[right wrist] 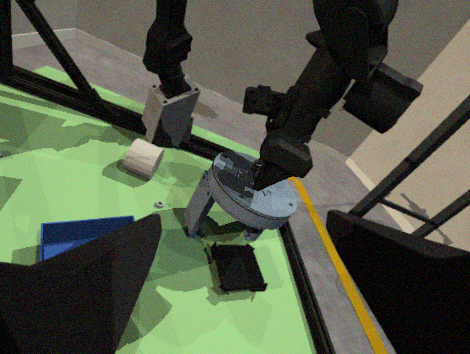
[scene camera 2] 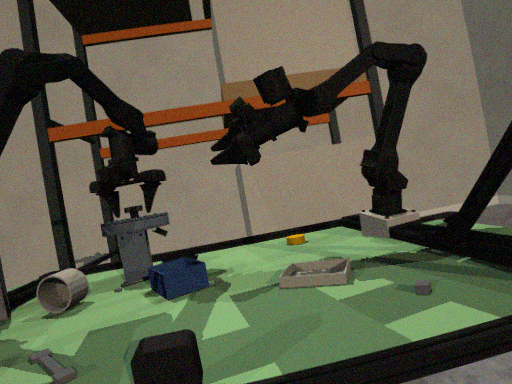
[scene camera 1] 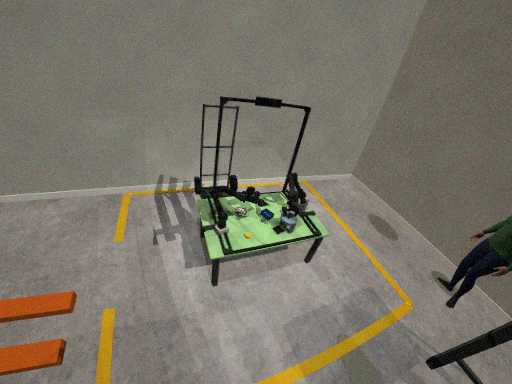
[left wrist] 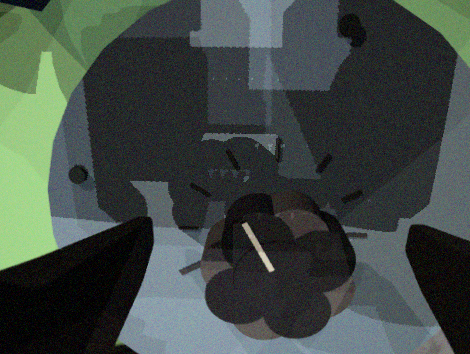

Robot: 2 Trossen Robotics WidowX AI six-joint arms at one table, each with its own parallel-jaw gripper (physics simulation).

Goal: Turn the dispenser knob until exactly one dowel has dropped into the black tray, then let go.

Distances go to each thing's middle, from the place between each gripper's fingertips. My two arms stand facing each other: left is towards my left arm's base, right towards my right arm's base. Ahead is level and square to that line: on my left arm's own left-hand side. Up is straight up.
Scene:
My right hand is 21 cm to the right of the dark lobed knob (left wrist: 277,266), 13 cm short of it and 11 cm above it. Also, from my right hand: blue bin (scene camera 2: 178,277): 23 cm below, 11 cm to the left, 8 cm behind; shallow grey tray (scene camera 2: 336,271): 24 cm below, 22 cm behind, 12 cm to the right.
Now: left hand 10 mm above the dark lobed knob. Also, from my left hand: blue bin (210 mm behind, 130 mm below, 100 mm to the right); then shallow grey tray (350 mm behind, 330 mm to the right, 140 mm below).

